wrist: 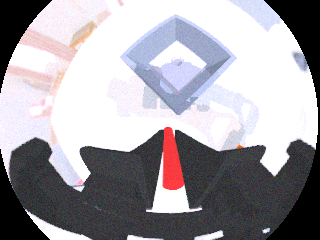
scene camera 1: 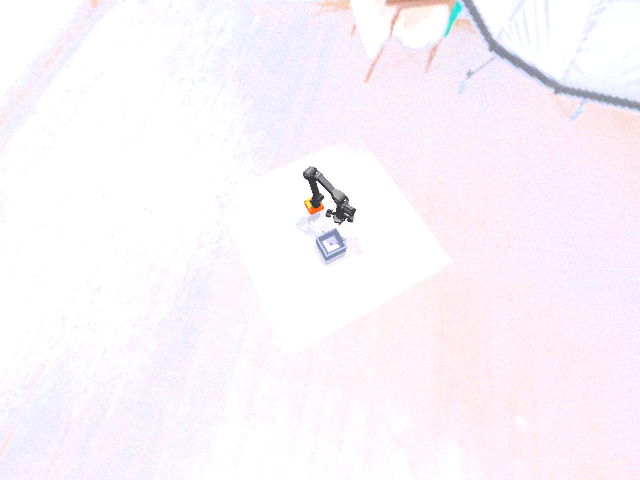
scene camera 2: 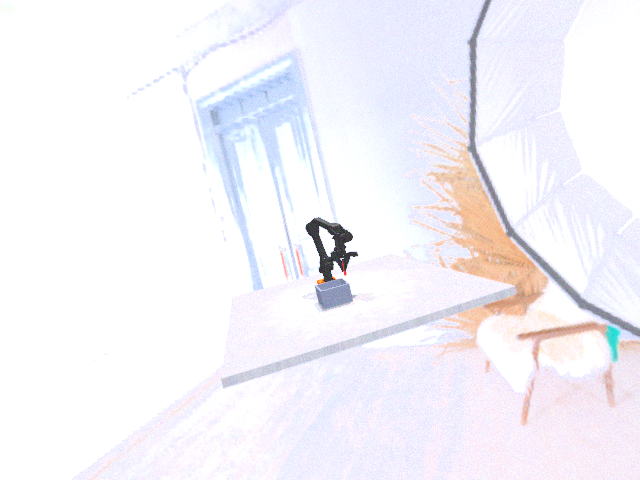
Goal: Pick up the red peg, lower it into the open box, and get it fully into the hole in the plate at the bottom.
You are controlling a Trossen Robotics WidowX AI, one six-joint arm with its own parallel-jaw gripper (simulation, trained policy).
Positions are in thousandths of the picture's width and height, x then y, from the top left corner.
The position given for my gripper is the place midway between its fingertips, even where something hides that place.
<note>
I see my gripper (wrist: 530,552), a red peg (wrist: 539,735), a grey box (wrist: 680,244) and a pale plate (wrist: 552,281).
Scene camera 2 does not show the pale plate, which is hidden by the grey box.
</note>
